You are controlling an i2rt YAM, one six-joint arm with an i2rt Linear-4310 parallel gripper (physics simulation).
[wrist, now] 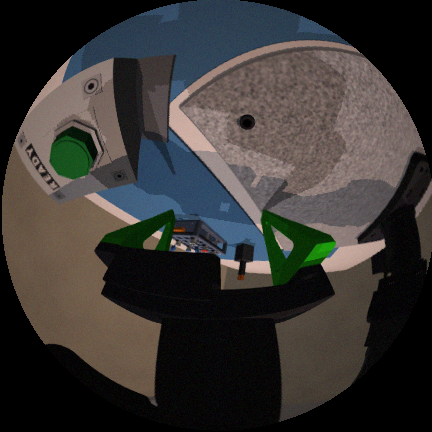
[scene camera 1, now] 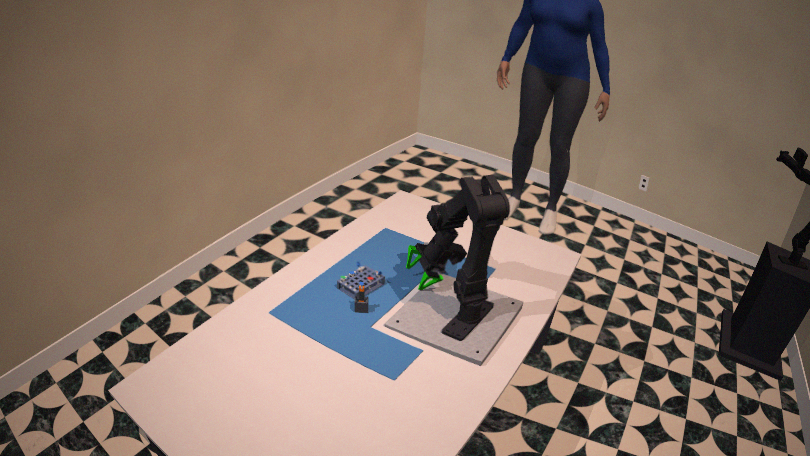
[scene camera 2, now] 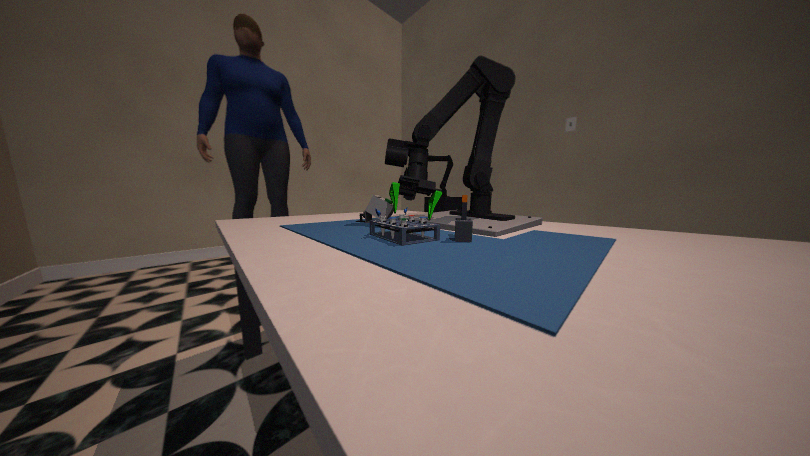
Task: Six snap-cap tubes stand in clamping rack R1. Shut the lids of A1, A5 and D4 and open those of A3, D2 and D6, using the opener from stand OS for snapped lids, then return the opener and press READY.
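Places are measured from the arm's base along level axes (x ahead, y left, z up), in millimetres.
Pixels of known places: gripper, fingertip midpoint: (wrist: 217,214) (scene camera 1: 413,278); arm's base, link origin: (wrist: 395,210) (scene camera 1: 468,319) (scene camera 2: 479,216).
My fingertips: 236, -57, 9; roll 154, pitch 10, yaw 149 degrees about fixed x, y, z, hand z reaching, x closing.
Observation:
For each thing: its top centre in the pictures, then the offset to it from my fingertips, as dx, dy, dz. "pt": a spot on its surface instead. Level surfaces: height alone.
- Rack R1, top centre: (scene camera 2: 401,208) (wrist: 191,257) (scene camera 1: 361,270) +122, +105, +31
- opener, top centre: (scene camera 2: 464,195) (wrist: 240,279) (scene camera 1: 361,286) +46, +201, +57
- green READY button, surface spot: (wrist: 71,157) pt -7, -116, +40
- blue mat, surface height: dz -28
- pale table, surface height: dz -30
Rack R1 (scene camera 1: 346,290) (scene camera 2: 403,235) (wrist: 198,227) stands on the blue mat with small tubes in it; their lids are too small to tell open from shut. The opener (scene camera 1: 361,289) (scene camera 2: 464,199) (wrist: 242,269), dark with an orange end, stands upright in stand OS (scene camera 1: 361,307) (scene camera 2: 463,231) (wrist: 244,251) beside the rack. The green READY button (wrist: 71,157) is on a sloped grey box (wrist: 105,100) (scene camera 2: 376,208), at the left in the wrist view. My gripper (scene camera 1: 414,277) (scene camera 2: 413,215) (wrist: 217,214) is open and empty, above the table between the READY box and the arm's base, apart from rack and opener.
The blue mat (scene camera 1: 317,308) (scene camera 2: 510,271) lies on the pale table (scene camera 1: 255,362) (scene camera 2: 453,362). The arm's stone base plate (scene camera 1: 419,328) (scene camera 2: 498,227) (wrist: 300,100) adjoins the mat. A person (scene camera 1: 558,45) (scene camera 2: 249,96) stands behind the table. A dark pedestal (scene camera 1: 768,305) carries another arm.

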